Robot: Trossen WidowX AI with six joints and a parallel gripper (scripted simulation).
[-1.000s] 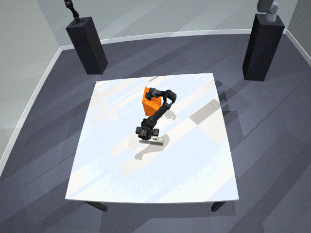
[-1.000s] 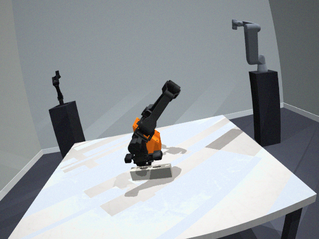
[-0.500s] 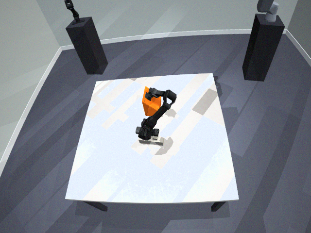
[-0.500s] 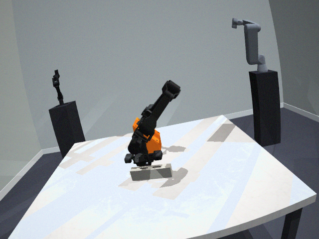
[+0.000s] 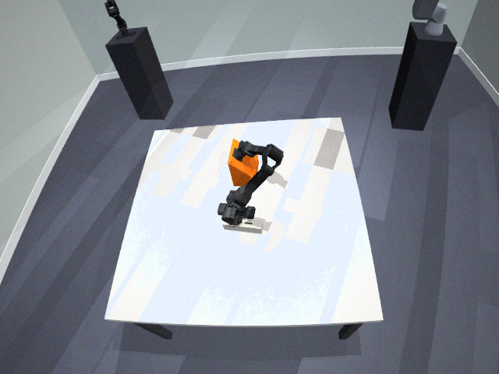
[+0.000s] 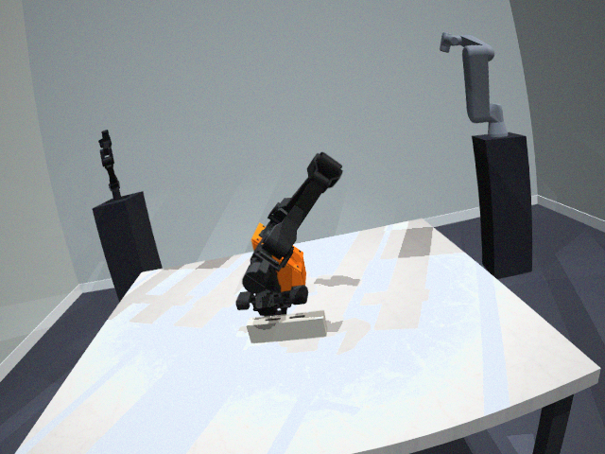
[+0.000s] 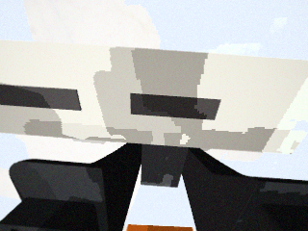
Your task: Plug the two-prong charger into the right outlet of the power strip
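The grey two-prong charger is 20 mm ahead of my gripper tip and 10 mm above it.
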